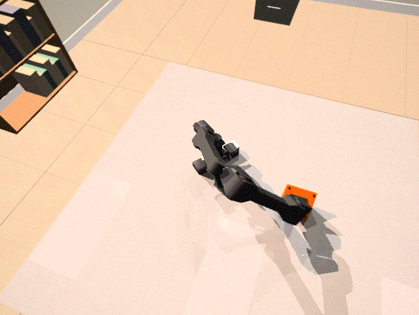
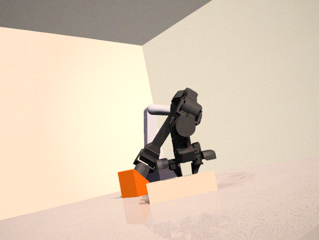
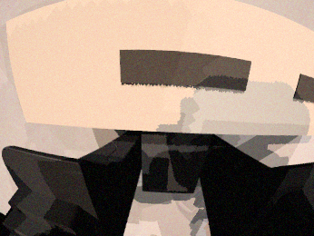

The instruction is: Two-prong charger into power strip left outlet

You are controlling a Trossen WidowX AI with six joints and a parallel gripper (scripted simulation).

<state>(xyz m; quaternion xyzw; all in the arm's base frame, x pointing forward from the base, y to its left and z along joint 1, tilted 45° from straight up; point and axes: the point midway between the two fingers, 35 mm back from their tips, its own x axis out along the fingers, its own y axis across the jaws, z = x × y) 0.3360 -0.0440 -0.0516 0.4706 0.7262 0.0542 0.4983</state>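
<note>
Now: gripper tip 10 mm short of the dark grey charger, 10 mm to the left of it and 10 mm below it.
</note>
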